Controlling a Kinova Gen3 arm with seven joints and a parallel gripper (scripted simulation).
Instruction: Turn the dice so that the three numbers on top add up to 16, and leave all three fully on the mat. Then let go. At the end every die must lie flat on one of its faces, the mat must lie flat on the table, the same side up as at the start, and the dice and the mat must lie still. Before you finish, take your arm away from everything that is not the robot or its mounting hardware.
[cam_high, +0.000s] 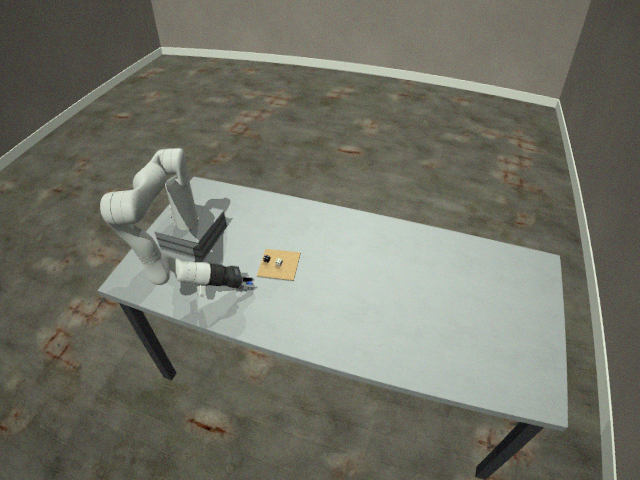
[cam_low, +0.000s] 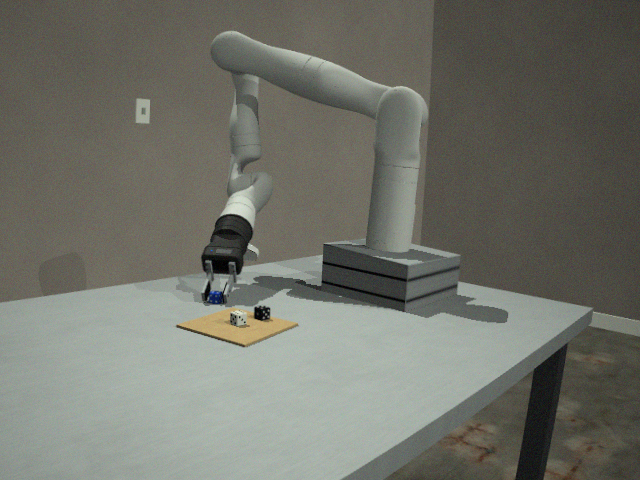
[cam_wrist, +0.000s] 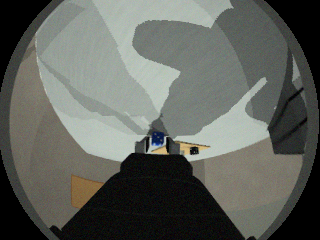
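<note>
Now: hand 1 cm above the blue die. The rest, counted from my hand: tan mat: 7 cm ahead, 13 cm to the left, 2 cm below; then white die: 7 cm ahead, 13 cm to the left, 1 cm below; then black die: 2 cm ahead, 14 cm to the left, 1 cm below.
</note>
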